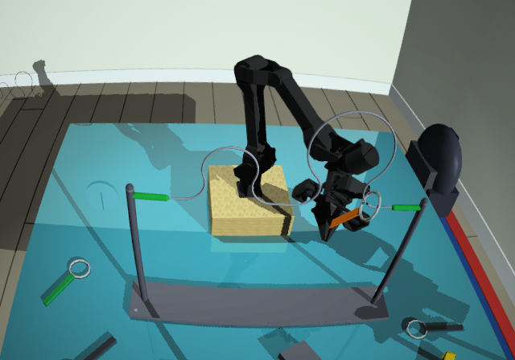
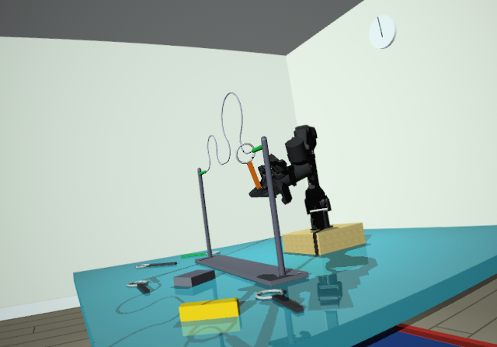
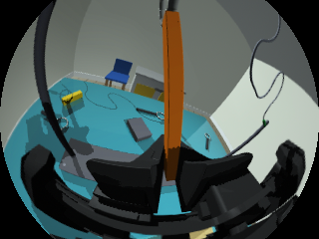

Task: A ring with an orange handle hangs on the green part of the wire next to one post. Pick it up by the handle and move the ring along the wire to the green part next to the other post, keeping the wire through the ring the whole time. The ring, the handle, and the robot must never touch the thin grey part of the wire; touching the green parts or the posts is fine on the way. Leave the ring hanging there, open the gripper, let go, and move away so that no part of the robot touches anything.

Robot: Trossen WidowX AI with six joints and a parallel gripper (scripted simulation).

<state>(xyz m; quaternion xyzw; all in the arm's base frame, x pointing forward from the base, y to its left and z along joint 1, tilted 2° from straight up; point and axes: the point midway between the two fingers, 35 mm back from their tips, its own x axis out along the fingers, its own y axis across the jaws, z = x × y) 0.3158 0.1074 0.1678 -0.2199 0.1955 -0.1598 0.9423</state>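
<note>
Right now my gripper tip is 8 cm below the ring with orange handle, 4 cm to the right of it and 1 cm short of it. Also, from my gripper tip: grey block (22 cm below, 19 cm ahead, 4 cm to the right); yellow block (31 cm to the left, 31 cm ahead, 21 cm below).
</note>
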